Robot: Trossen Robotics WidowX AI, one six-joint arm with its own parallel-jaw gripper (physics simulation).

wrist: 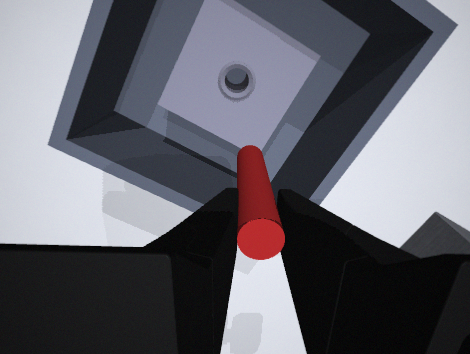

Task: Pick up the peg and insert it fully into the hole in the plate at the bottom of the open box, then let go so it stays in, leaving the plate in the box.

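Places are measured from the arm's base along level axes (x ahead, y left, z up), in centimetres.
Where they show: gripper, fingertip midpoint: (pixel 257 201).
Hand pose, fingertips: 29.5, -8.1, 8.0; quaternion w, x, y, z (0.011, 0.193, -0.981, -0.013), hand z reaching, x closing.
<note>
After its pixels a point has its place, as x, y, z.
The red peg (pixel 256 195) {29.7, -8.5, 8.3} is between the two black fingers of my gripper (pixel 257 201) {29.5, -8.1, 8.0}, which is shut on it. The peg's near round end faces the camera, and its far end points down toward the box. The far end shows over the near corner of the pale plate, apart from the hole in the image. The pale square plate (pixel 200 95) {33.0, -7.9, -6.4} lies at the bottom of the open box (pixel 75 100) {40.1, -5.2, -2.4}. The round hole (pixel 236 77) with a raised-looking rim is near the plate's middle, further up in the view than the peg's tip. The fingers hide part of the box's near corner.
The box walls surround the plate, and the near rim passes behind the fingertips. A grey block-like object (pixel 436 235) {4.2, -3.5, -9.7} shows partly at the right edge, behind the right finger. Soft shadows lie on the white surface (pixel 30 200) {46.4, 11.4, -12.2} left of and below the box.
</note>
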